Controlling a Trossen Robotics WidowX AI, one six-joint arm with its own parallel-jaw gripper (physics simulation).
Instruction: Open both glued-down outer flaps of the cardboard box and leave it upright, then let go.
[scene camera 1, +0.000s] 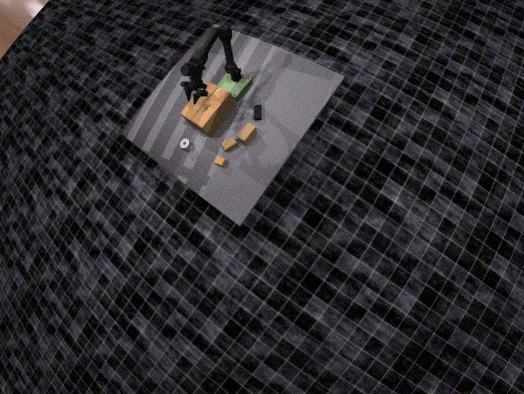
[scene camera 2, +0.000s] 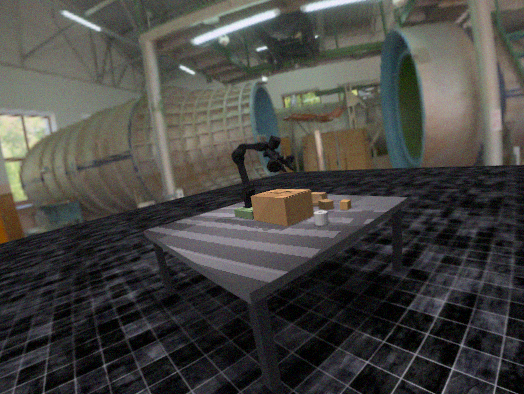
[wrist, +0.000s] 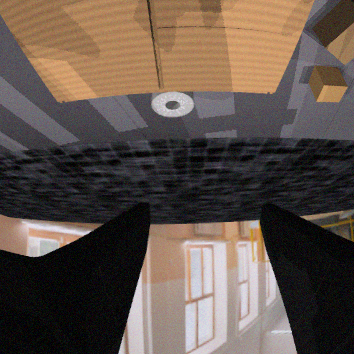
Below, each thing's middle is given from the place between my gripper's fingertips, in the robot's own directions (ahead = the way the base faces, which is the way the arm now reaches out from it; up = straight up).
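White tape roll (wrist: 172, 103): my gripper 25 cm above it, 21 cm short of it, 2 cm to the left of it.
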